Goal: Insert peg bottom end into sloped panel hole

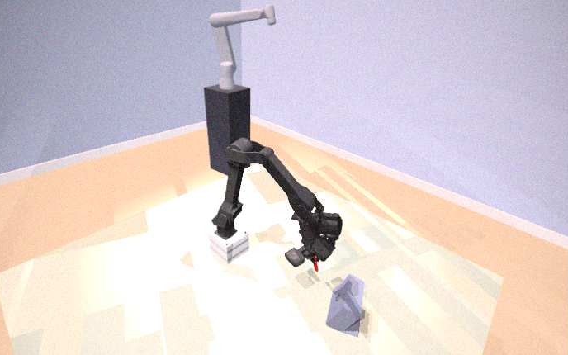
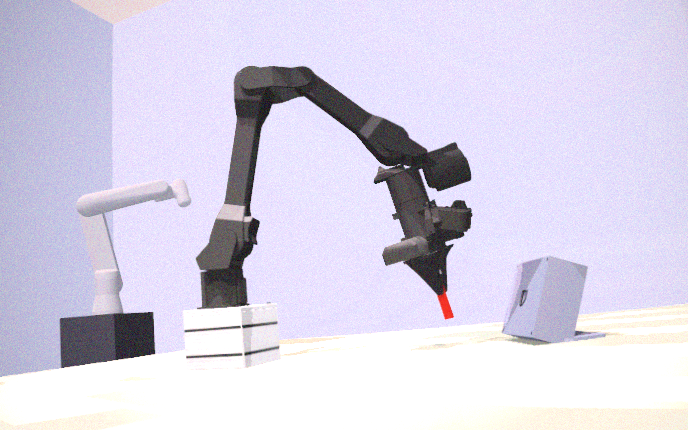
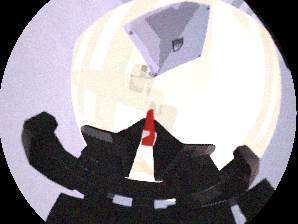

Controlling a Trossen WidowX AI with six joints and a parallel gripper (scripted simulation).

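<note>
Now: the grey sloped panel 140 mm ahead of my gripper tip, 60 mm to the right of it and 30 mm below it. From my gripper tip the other things lie so: red peg: 10 mm behind, 20 mm above.
</note>
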